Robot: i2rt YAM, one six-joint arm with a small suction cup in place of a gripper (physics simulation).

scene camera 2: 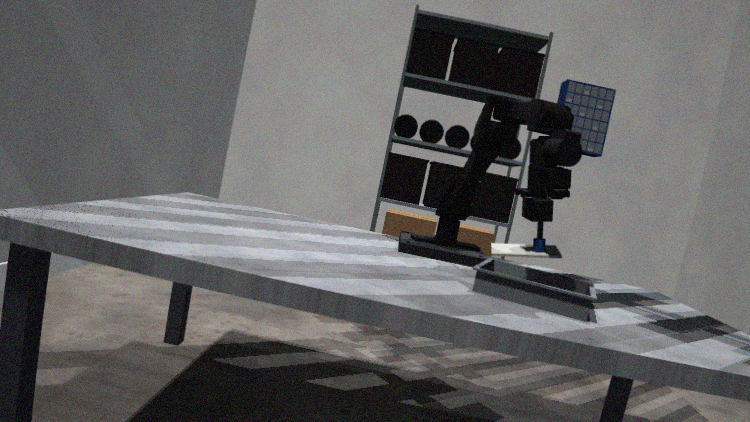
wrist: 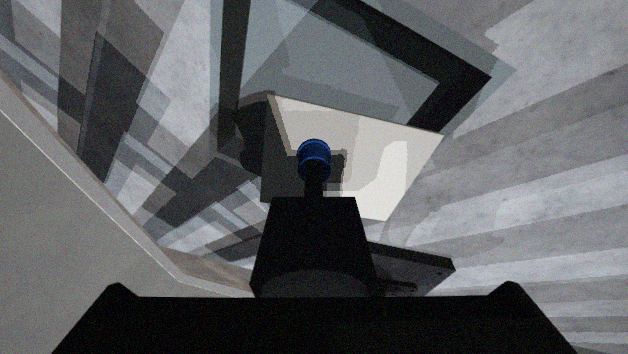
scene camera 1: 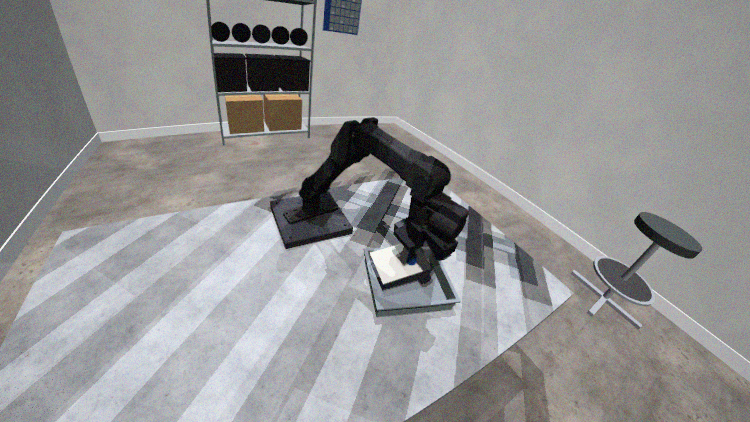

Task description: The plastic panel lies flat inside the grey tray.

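Seen in the pictures: hand at its tool point: [scene camera 2: 538,255] [wrist: 313,148] [scene camera 1: 411,263]; arm's base at its link origin: [scene camera 2: 444,244] [scene camera 1: 311,211].
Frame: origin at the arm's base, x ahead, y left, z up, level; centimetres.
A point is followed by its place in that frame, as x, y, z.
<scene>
The plastic panel [scene camera 1: 388,265] {39.3, 3.8, 6.1} [scene camera 2: 511,249] {39.8, 4.4, 6.2} [wrist: 380,170] {39.9, 3.8, 6.1} is a thin, cream-white plate, partly in dark shadow. It hangs roughly level from my suction cup [scene camera 1: 411,259] [scene camera 2: 539,245] [wrist: 314,155], which is blue and touches its top face. The grey tray [scene camera 1: 416,309] {51.9, 5.2, -1.0} [scene camera 2: 529,295] {52.0, 5.4, -0.9} [wrist: 450,85] {45.1, -3.4, -2.7} stands on the table below. In scene camera 2 a gap shows between the panel and the tray's rim. In scene camera 1 the panel overlaps the back part of the tray. The arm hides part of the panel's right side there.
The arm's black base [scene camera 1: 312,225] {7.4, -3.3, -0.2} [scene camera 2: 440,250] {13.0, -4.2, -0.4} stands behind and to the left of the tray on the striped table [scene camera 1: 157,314] {18.2, -54.3, -3.1} [scene camera 2: 314,262] {46.8, -37.5, -3.0}. A stool [scene camera 1: 667,235] stands on the floor at the right. A shelf unit [scene camera 1: 262,46] [scene camera 2: 445,86] stands far behind.
</scene>
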